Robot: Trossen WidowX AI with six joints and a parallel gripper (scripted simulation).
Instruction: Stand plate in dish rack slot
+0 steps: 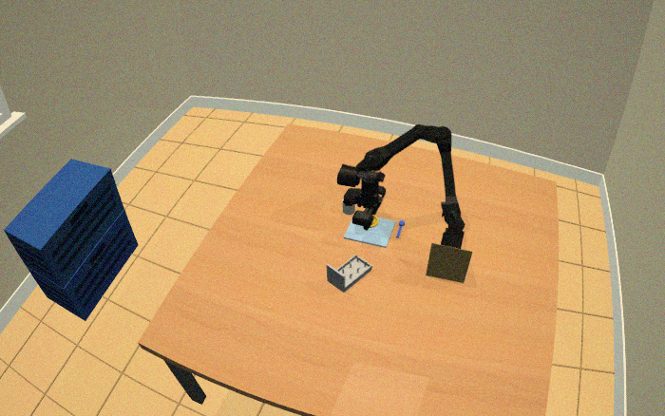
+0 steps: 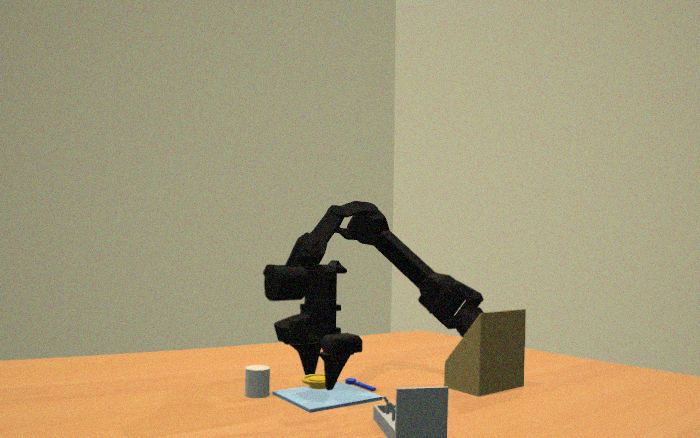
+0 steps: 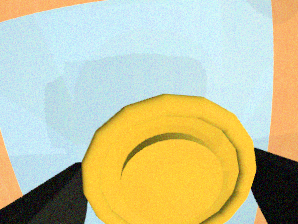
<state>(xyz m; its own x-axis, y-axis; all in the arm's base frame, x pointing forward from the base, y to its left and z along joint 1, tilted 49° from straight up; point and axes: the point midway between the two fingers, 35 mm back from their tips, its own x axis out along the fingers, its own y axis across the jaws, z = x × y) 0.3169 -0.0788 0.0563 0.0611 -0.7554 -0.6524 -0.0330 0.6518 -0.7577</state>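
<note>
My gripper tip is 20 mm above the light blue mat, 10 mm to the right of it and 10 mm past it. Also, from my gripper tip: grey cup (100 mm ahead, 50 mm to the right, 10 mm above); yellow plate (10 mm above); blue spoon (110 mm behind, 30 mm to the right, 20 mm below).
</note>
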